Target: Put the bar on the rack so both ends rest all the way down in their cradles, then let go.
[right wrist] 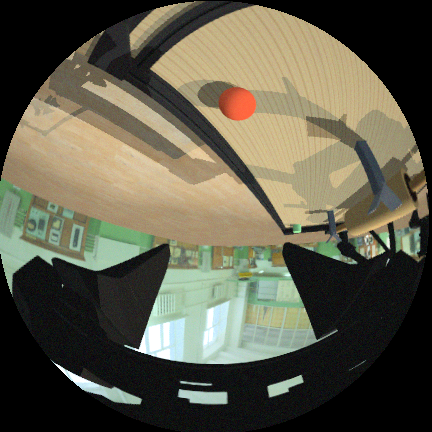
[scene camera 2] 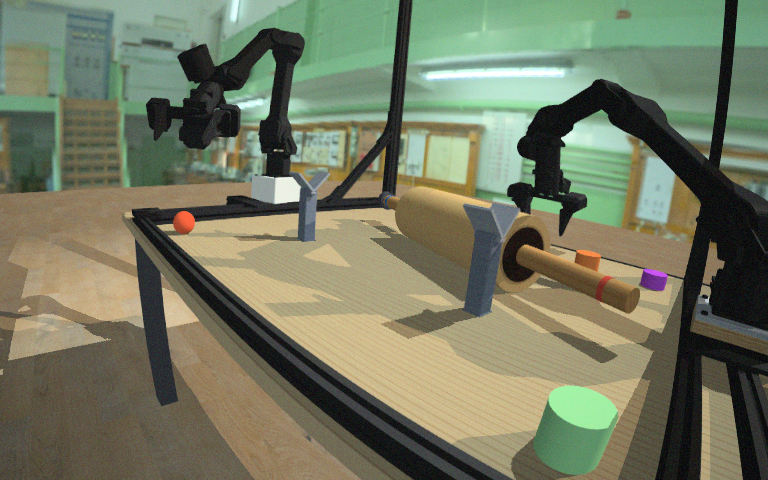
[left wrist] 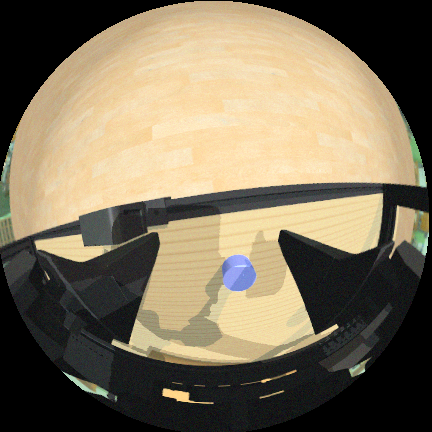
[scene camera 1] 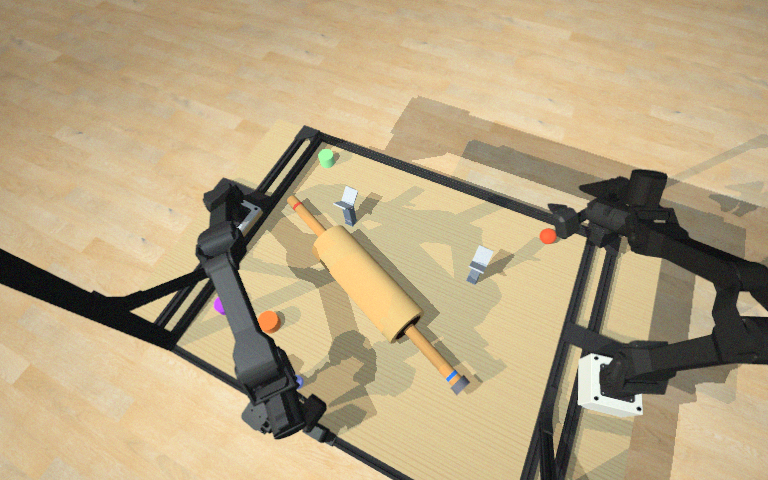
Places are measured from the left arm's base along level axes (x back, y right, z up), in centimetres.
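Where they show: left gripper, between the fingertips: (left wrist: pixel 219 237); right gripper, between the fingertips: (right wrist: pixel 227 249) (scene camera 2: pixel 178 140) (scene camera 1: pixel 563 196); left arm's base, origin of its link: (right wrist: pixel 342 231) (scene camera 2: pixel 738 315) (scene camera 1: pixel 235 214); right arm's base, origin of its link: (scene camera 2: pixel 277 176) (scene camera 1: pixel 616 382).
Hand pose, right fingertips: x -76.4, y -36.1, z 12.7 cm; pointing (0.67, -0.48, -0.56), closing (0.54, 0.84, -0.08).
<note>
Things, the pixels of their top centre, and the offset from my right fingertips.
- blue cylinder, centre of its top: (left wrist: pixel 239 278) (scene camera 1: pixel 295 381) dx +37.0, dy +64.5, dz -15.2 cm
- green cylinder, centre of its top: (scene camera 2: pixel 583 405) (scene camera 1: pixel 325 154) dx +66.0, dy +6.0, dz -13.7 cm
- red ball, centre of its top: (right wrist: pixel 237 111) (scene camera 2: pixel 183 211) (scene camera 1: pixel 550 232) dx -2.0, dy +1.7, dz -13.0 cm
The bar, a wooden rolling pin (scene camera 1: pixel 368 283) (scene camera 2: pixel 441 223) (right wrist: pixel 360 215), lies diagonally on the table, off the rack. Its upper-left handle has a red band, its lower-right handle a blue band and grey end. The rack is two Y-shaped posts: one (scene camera 1: pixel 349 215) (scene camera 2: pixel 482 271) (right wrist: pixel 332 220) near the red-banded handle, the other (scene camera 1: pixel 473 272) (scene camera 2: pixel 307 215) (right wrist: pixel 370 165) farther right in scene camera 1. Both cradles are empty. My left gripper (scene camera 2: pixel 542 217) (left wrist: pixel 219 237) is open above the table near the lower frame edge, apart from the bar. My right gripper (scene camera 1: pixel 565 198) (scene camera 2: pixel 176 138) (right wrist: pixel 227 249) is open, raised near the right corner.
A blue cylinder (scene camera 1: pixel 299 381) (left wrist: pixel 239 273) stands below my left gripper. Orange (scene camera 1: pixel 269 321) (scene camera 2: pixel 587 260) and purple (scene camera 2: pixel 654 280) cylinders stand nearby. A green cylinder (scene camera 1: pixel 326 158) (scene camera 2: pixel 576 430) stands at the upper-left corner in scene camera 1. A red ball (scene camera 1: pixel 547 236) (scene camera 2: pixel 184 222) (right wrist: pixel 237 104) lies near the right corner.
</note>
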